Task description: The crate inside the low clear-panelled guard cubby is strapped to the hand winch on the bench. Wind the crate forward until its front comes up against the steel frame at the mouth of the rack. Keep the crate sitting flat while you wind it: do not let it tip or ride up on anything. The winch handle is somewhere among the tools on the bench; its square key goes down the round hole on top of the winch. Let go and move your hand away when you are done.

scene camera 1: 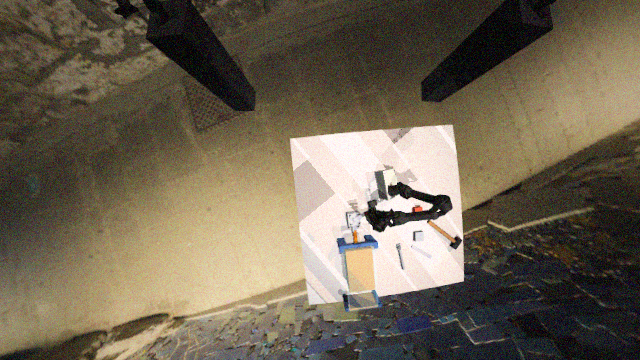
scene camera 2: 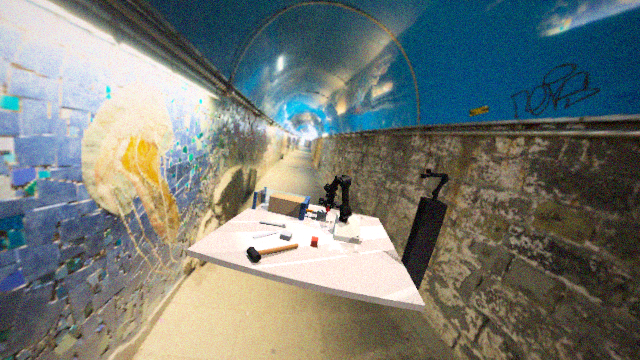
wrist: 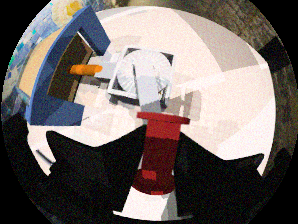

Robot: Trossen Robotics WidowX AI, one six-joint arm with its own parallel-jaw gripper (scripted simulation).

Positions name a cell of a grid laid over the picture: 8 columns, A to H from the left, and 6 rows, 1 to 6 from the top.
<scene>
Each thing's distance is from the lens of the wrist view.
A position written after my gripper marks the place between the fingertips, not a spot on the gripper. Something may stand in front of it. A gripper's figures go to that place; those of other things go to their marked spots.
my gripper (wrist: E4): 10 cm
grey winch (wrist: D3): 16 cm
</scene>
